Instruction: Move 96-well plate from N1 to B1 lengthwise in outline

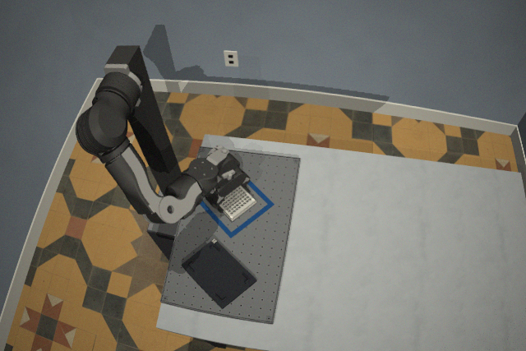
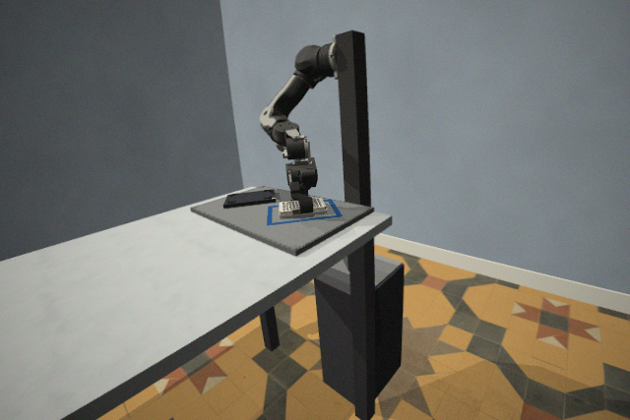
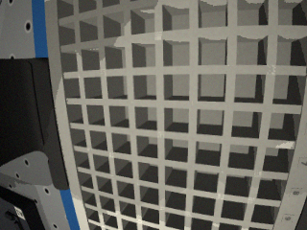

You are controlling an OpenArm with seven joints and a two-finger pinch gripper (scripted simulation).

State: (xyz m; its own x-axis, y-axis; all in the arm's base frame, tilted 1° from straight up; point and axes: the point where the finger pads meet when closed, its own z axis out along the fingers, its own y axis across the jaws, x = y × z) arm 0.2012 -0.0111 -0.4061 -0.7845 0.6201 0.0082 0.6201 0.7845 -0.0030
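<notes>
The white 96-well plate lies right at my hand. From my hand the other things lie so: black plate nest: 20 mm ahead, 230 mm to the right, 10 mm below.
</notes>
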